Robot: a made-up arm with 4 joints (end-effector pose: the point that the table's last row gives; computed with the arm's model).
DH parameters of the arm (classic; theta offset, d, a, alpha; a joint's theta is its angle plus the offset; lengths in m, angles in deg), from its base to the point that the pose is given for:
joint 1: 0 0.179 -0.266 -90
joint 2: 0 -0.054 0.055 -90
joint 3: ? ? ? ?
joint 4: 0 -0.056 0.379 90
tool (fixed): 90 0.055 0 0
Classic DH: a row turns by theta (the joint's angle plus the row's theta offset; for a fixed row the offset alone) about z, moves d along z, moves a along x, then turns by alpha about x.
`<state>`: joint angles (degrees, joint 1 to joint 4).
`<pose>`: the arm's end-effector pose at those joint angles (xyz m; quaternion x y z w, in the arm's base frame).
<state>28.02 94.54 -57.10 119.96</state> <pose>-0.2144 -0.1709 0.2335 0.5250 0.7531 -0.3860 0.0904</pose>
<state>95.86 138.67 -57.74 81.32</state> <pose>0.2262 -0.3772 0.0871 -0.1793 0.8947 -0.3156 0.2602</pose>
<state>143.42 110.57 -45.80 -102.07</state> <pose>-0.3099 0.2734 -0.0273 0.3534 0.1010 -0.7779 0.5097</pose>
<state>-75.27 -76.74 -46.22 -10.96</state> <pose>-0.5322 0.5382 0.5914 -0.6116 -0.2832 -0.2247 0.7038</pose>
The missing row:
joint 3: 90 -0.348 0.048 90
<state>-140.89 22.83 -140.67 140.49</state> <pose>0.0530 0.3672 0.2517 0.9648 -0.0536 0.1437 0.2135</pose>
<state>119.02 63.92 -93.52 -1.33</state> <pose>-0.0802 0.3172 -0.0740 0.1141 -0.5068 -0.8204 0.2390</pose>
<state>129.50 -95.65 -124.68 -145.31</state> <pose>0.6943 -0.4212 -0.0270 -0.3958 0.7320 0.5471 0.0910</pose>
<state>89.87 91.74 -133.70 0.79</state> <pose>-0.2007 0.1198 -0.2358 -0.2661 -0.6703 -0.6420 0.2603</pose>
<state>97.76 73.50 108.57 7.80</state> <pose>-0.1317 -0.0429 0.6006 -0.5270 -0.1411 -0.0660 0.8355</pose>
